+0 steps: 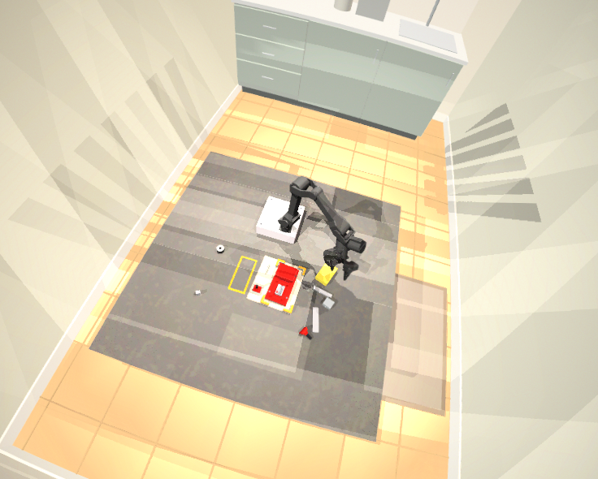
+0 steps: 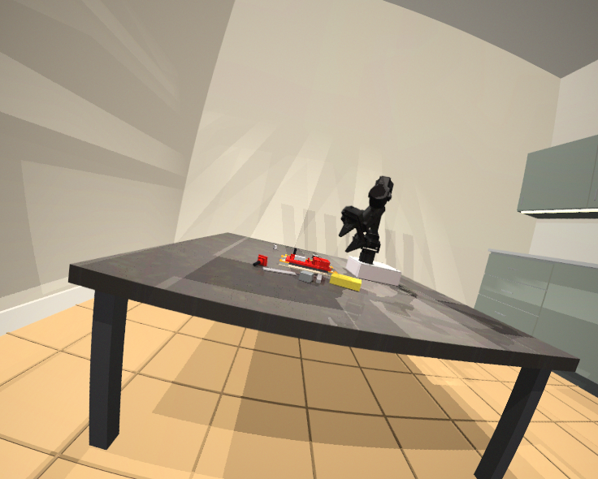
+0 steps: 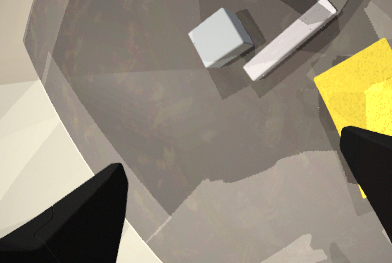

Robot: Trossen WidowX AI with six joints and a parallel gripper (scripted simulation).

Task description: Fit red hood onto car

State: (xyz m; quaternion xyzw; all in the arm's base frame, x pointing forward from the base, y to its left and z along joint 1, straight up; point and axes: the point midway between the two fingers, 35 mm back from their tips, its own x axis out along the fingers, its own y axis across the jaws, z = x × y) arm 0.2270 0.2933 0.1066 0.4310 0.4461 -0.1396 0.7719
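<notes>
Now: gripper tip 24 cm to the left of the red hood and 11 cm above it. Also, from my gripper tip: yellow block 13 cm below, 6 cm behind, 4 cm to the right; white engine block 25 cm to the right, 12 cm below, 9 cm ahead; cream jig 26 cm to the right, 14 cm below, 6 cm ahead.
</notes>
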